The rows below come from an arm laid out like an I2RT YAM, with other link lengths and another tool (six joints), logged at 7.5 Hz.
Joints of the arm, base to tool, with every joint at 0 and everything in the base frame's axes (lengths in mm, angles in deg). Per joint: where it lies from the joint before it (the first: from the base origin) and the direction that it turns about. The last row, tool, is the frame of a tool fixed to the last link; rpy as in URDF.
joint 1: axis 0 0 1 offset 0 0 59.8
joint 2: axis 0 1 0 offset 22 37.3 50.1
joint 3: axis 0 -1 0 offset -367 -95.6 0
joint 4: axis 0 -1 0 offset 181.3 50.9 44.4
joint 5: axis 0 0 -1 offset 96.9 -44.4 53.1
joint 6: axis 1 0 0 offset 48.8 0 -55.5
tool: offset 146 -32 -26 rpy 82.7 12 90
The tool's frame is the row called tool.
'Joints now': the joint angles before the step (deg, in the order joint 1, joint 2, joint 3, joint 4, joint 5, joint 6). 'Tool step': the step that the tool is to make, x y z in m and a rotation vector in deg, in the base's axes. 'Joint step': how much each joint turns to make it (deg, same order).
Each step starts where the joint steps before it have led.
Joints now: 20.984 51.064 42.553 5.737 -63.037 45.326
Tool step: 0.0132 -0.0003 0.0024 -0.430 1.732 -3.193
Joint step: 0.033 0.918 1.760 -1.872 3.208 0.845
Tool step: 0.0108 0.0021 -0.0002 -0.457 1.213 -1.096
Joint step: -0.018 1.707 0.885 -0.321 1.074 0.177
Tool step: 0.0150 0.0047 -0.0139 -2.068 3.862 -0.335
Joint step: 0.058 3.696 0.721 -2.170 0.461 -0.935
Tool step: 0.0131 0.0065 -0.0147 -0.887 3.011 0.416
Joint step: 0.184 3.655 -1.762 2.626 -0.279 0.397
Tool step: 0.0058 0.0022 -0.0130 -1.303 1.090 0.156
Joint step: 0.276 1.785 -1.050 0.106 0.317 -1.454
